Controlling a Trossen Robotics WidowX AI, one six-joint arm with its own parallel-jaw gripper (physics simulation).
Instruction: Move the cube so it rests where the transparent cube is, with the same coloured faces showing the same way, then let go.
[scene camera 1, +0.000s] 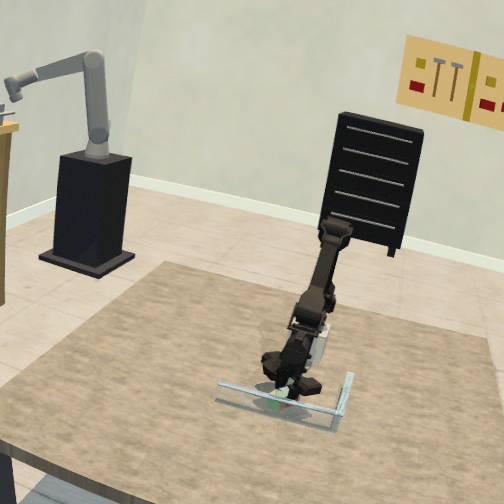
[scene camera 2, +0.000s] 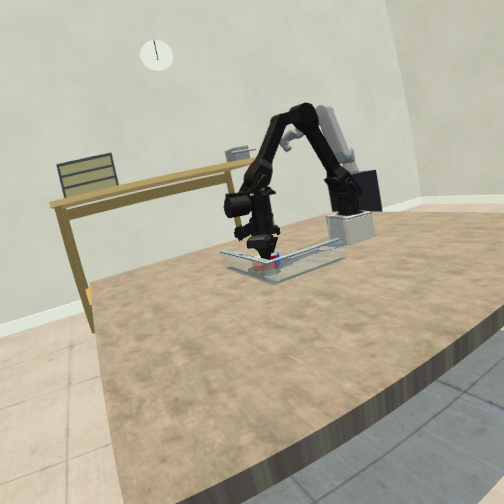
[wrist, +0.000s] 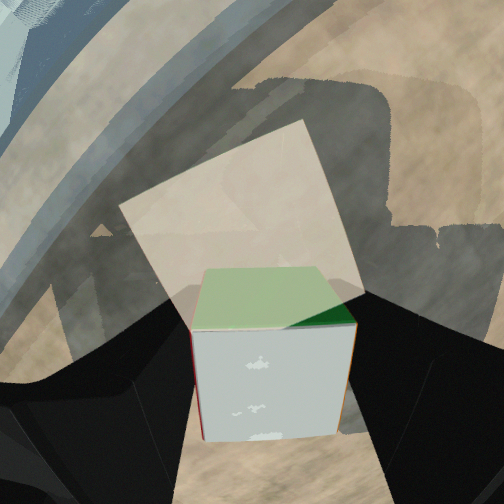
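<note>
The cube (wrist: 272, 355) sits between my two black fingers in the wrist view, green face up, white face toward the camera, a red edge at its left. The transparent cube (wrist: 240, 215) overlaps it, reaching up and left of it and turned a little. My gripper (wrist: 272, 400) is shut on the cube. In scene camera 1 my gripper (scene camera 1: 285, 388) is down at the table inside the glass frame (scene camera 1: 288, 402), and the cube (scene camera 1: 275, 398) barely shows. In scene camera 2 the cube (scene camera 2: 268, 264) shows red and blue under my gripper (scene camera 2: 265, 250).
A low L-shaped glass frame lies around the spot. A black rack (scene camera 1: 371, 183) stands behind the table. A second arm on a black pedestal (scene camera 1: 88, 208) stands far left. A wooden table (scene camera 2: 150, 190) is behind in scene camera 2.
</note>
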